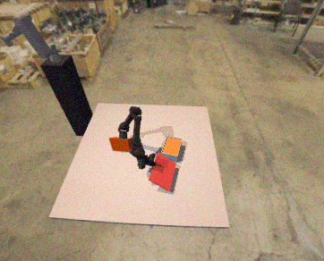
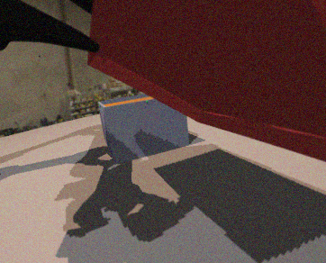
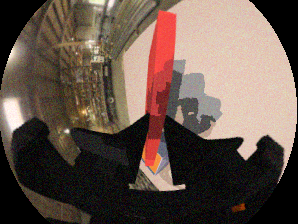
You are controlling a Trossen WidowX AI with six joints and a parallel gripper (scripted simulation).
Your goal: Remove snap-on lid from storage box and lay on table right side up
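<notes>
Right now my gripper tip is 70 mm short of the red lid, 40 mm above it and 10 mm to the left of it. From my gripper tip the other things lie so: blue-grey storage box 260 mm to the left, 130 mm ahead, 110 mm below.
</notes>
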